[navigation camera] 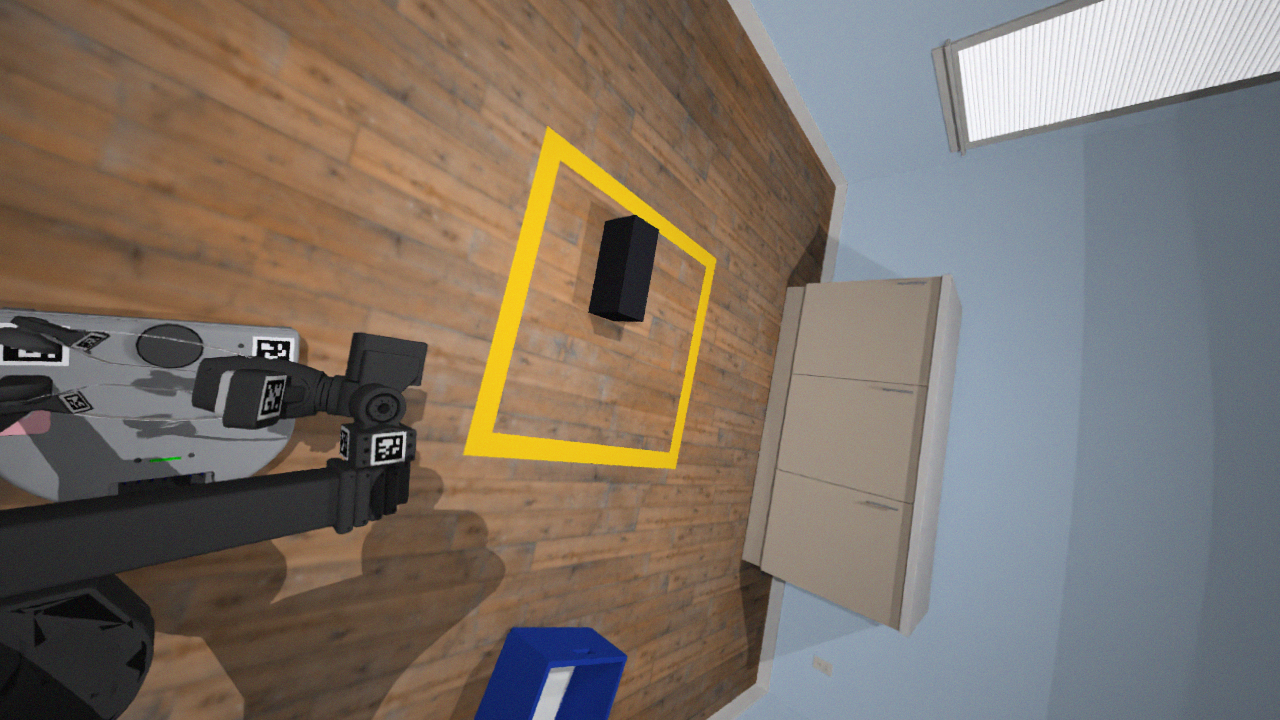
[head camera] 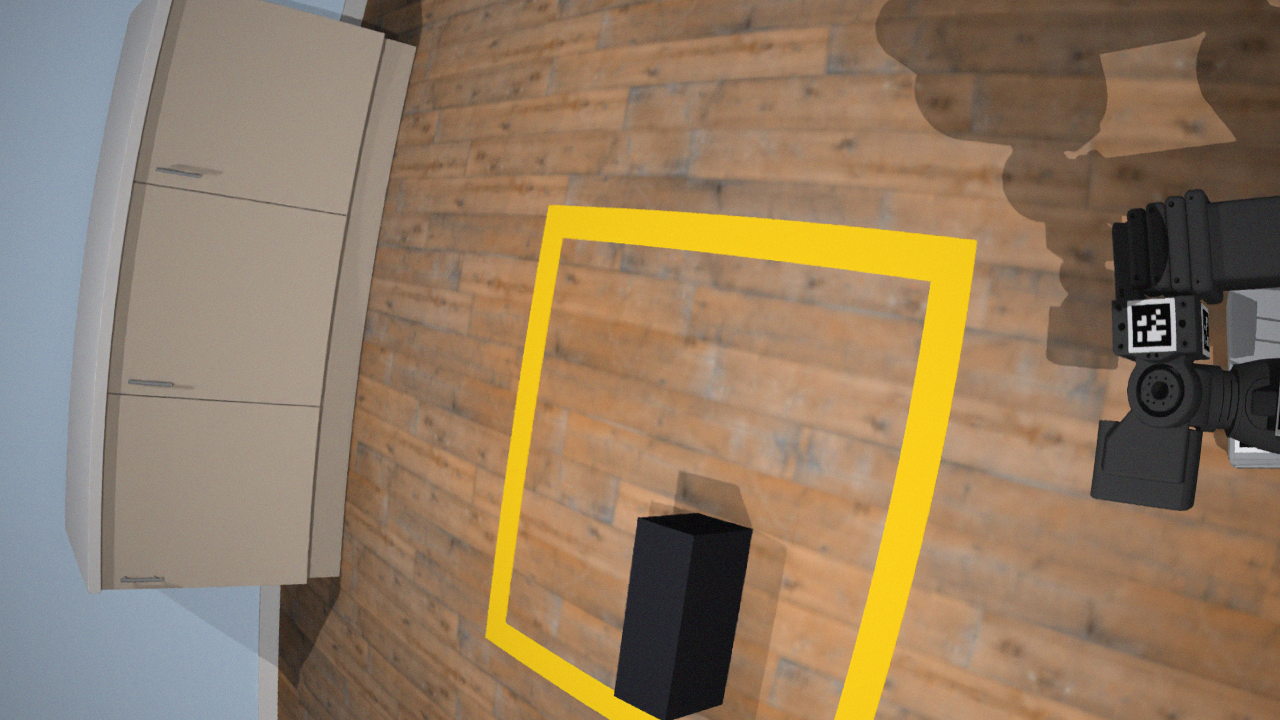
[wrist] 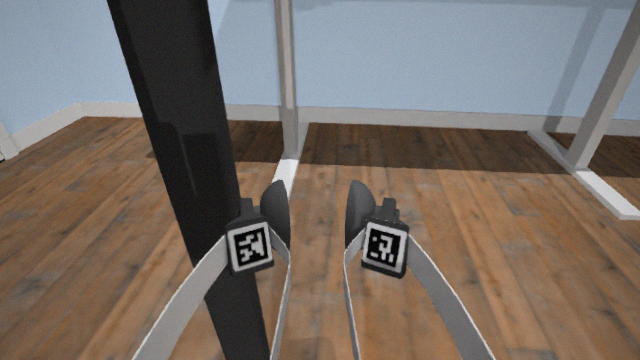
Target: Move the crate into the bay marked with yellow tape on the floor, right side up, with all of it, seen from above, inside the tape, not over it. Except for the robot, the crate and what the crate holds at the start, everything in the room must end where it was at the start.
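Places are measured from the robot's base along level axes (x left, y back, z up), in millimetres.
Where they show: robot's base, origin of the base link: point(navigation camera: 171, 344).
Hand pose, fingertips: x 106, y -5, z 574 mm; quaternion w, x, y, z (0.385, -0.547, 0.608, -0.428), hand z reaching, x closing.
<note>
Each offset is from my fingertips to the top centre of the thing. "spot": to the spot under its first point.
The blue crate {spot: dx -903, dy +938, dz -405 mm} point(navigation camera: 537, 658) stands open side up at the bottom edge of the navigation view, partly cut off, with something white inside. It does not show in the head view or the wrist view. The yellow tape bay point(head camera: 929, 376) point(navigation camera: 515, 295) lies on the floor between the robot and a low cabinet. My gripper point(wrist: 317, 205) point(navigation camera: 26, 360) is open, with floor showing between its fingertips. It is folded back over the robot's base, away from the crate and the bay.
A black box {dx -1246, dy -348, dz -413 mm} point(head camera: 657, 608) point(navigation camera: 622, 268) stands within the taped outline, close to one side; whether it touches the tape is unclear. A beige cabinet point(head camera: 223, 295) point(navigation camera: 850, 420) is beyond the bay. White table legs point(wrist: 287, 75) point(wrist: 607, 95) stand near the wall in the wrist view.
</note>
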